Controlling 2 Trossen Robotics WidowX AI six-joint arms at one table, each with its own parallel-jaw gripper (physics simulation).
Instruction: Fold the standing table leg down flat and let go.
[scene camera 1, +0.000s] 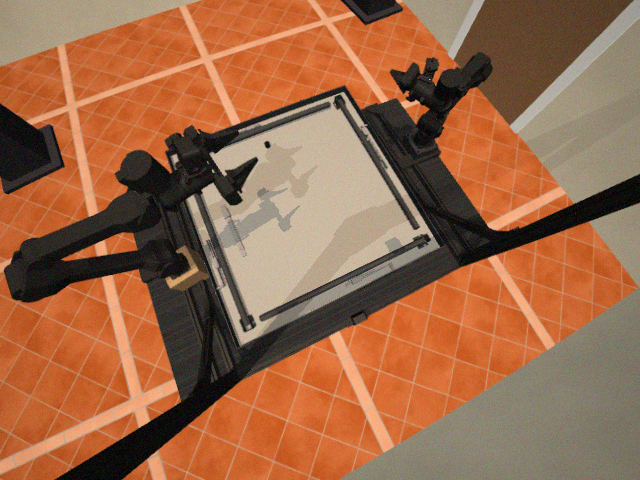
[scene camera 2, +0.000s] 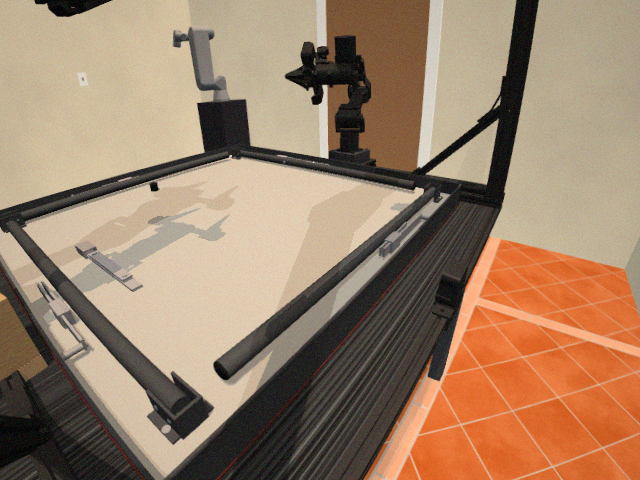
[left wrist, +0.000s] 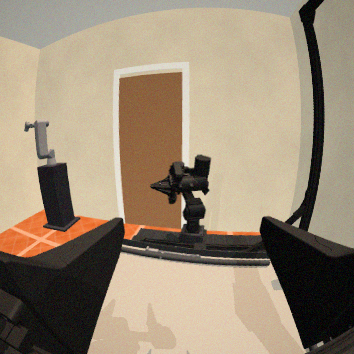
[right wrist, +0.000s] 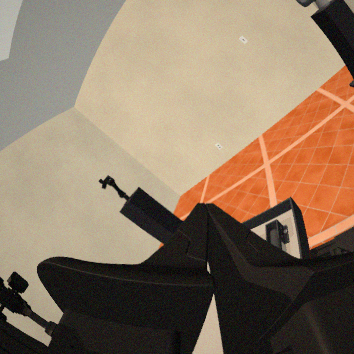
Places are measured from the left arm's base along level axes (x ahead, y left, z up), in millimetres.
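Pixels of known places: left gripper, fingertip midpoint: (scene camera 1: 247, 144) (left wrist: 194, 225) (right wrist: 1, 295); right gripper, fingertip midpoint: (scene camera 1: 390, 70) (scene camera 2: 285, 76) (left wrist: 150, 185) (right wrist: 203, 210); left arm's base, link origin: (scene camera 1: 177, 266); right arm's base, link origin: (scene camera 1: 422, 140) (scene camera 2: 349, 150) (left wrist: 192, 228).
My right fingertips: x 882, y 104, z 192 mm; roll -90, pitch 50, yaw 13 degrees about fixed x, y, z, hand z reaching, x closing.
Note:
Ahead of a thing's pixels: the offset from my right fingertips to its top centre. "*": to the spot under its first point.
The dark round table leg (scene camera 1: 379, 166) (scene camera 2: 330, 169) (left wrist: 225, 260) lies flat along the edge of the pale tabletop underside @[* 185 mm right, 347 mm back, 261 mm down] (scene camera 1: 330, 206) (scene camera 2: 258, 206) nearest the right arm. No leg stands upright in the scene views. My right gripper (scene camera 1: 393, 73) (scene camera 2: 287, 76) (left wrist: 150, 185) (right wrist: 203, 210) is shut and empty, raised above and apart from the leg; its fingertips meet in the right wrist view. My left gripper (scene camera 1: 247, 146) is wide open and empty above the opposite side of the tabletop. The leg's hinge bracket @[* 164 mm left, 55 mm back, 225 mm down] (scene camera 1: 339, 101) (scene camera 2: 236, 153) is at its far end.
Three other legs lie flat along the remaining edges: left (scene camera 1: 224, 263) (scene camera 2: 98, 315), front (scene camera 1: 341, 279) (scene camera 2: 330, 281) and back (scene camera 1: 289, 119) (scene camera 2: 129, 180). A wooden block (scene camera 1: 193, 273) (scene camera 2: 15, 335) is beside the left arm. A small black piece @[160 mm left, 404 mm back, 230 mm down] (scene camera 1: 267, 144) (scene camera 2: 154, 186) lies on the tabletop.

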